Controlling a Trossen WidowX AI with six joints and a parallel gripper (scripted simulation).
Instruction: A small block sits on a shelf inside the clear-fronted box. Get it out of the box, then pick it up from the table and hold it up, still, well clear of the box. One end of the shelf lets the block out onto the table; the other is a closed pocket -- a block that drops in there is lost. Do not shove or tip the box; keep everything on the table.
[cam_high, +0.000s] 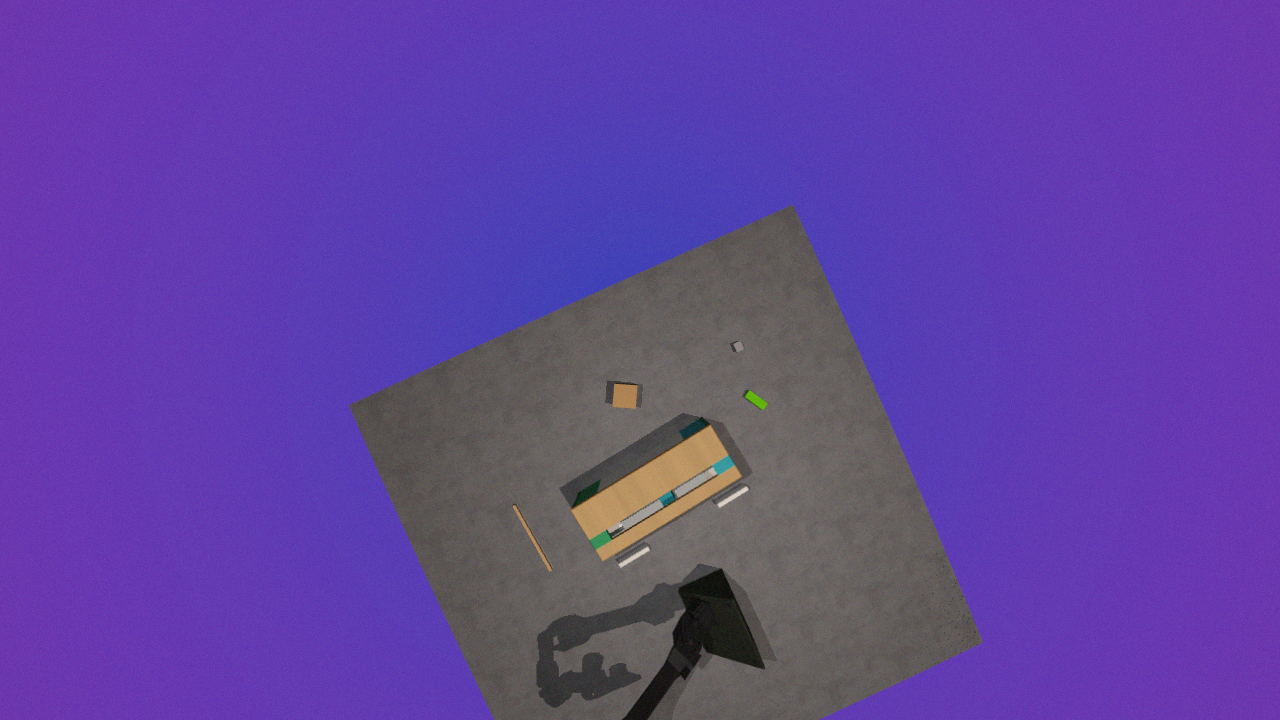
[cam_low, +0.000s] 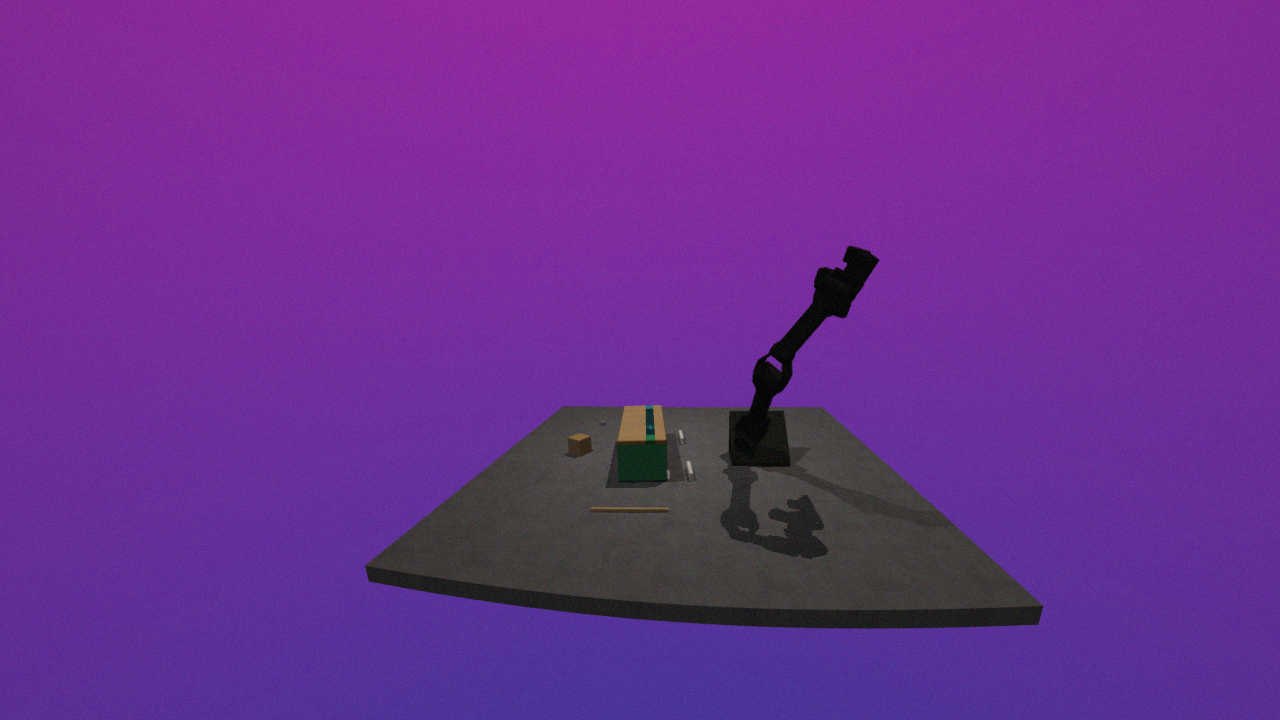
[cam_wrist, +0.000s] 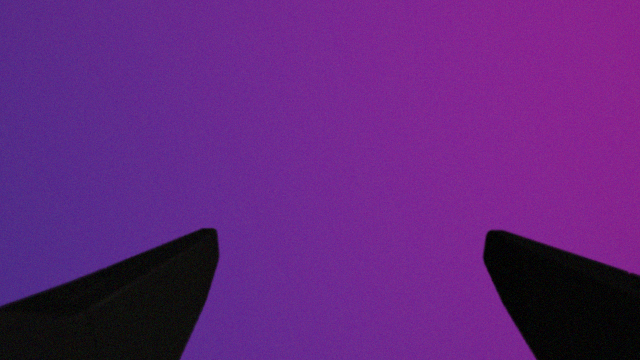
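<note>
Right now the box is 59 cm ahead of my gripper tip, 5 cm to the right of it and 52 cm below it. From my gripper tip the other things lie so: tan cube: 86 cm ahead, 5 cm to the right, 55 cm below; then teal block: 60 cm ahead, 6 cm to the right, 50 cm below; then thin wooden stick: 59 cm ahead, 31 cm to the left, 58 cm below.
</note>
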